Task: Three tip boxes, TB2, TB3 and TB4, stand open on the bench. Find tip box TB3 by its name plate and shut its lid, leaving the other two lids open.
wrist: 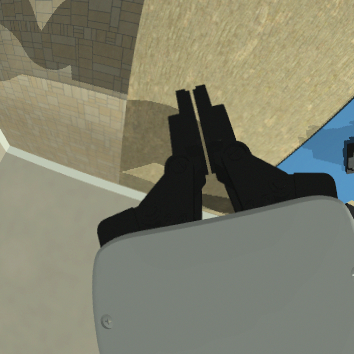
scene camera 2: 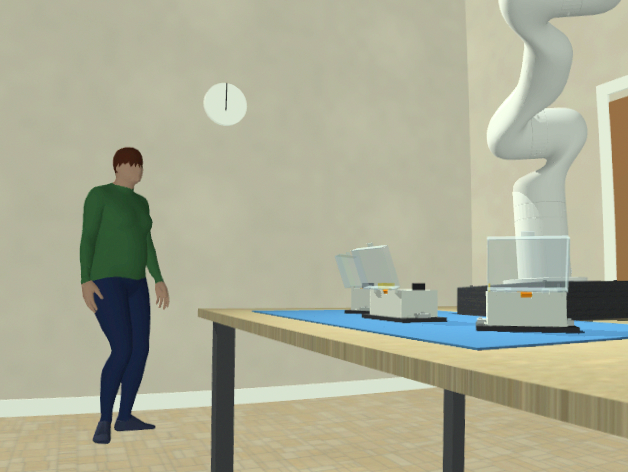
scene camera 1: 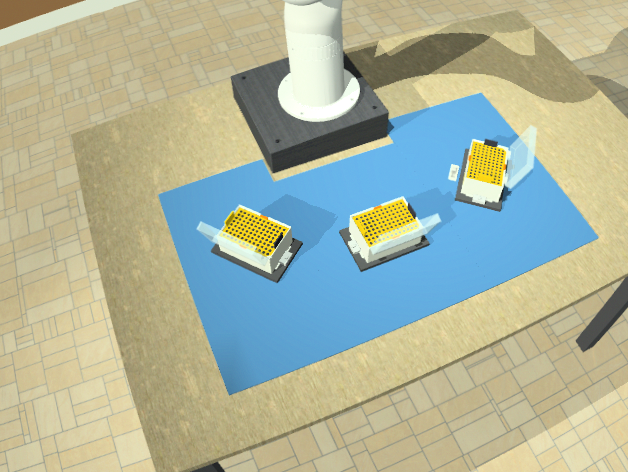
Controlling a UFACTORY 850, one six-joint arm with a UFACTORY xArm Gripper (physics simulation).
Labels:
A tip box (scene camera 2: pixel 400 305): 105 cm from the lens. A tip box (scene camera 2: pixel 510 312): 90 cm from the lens.

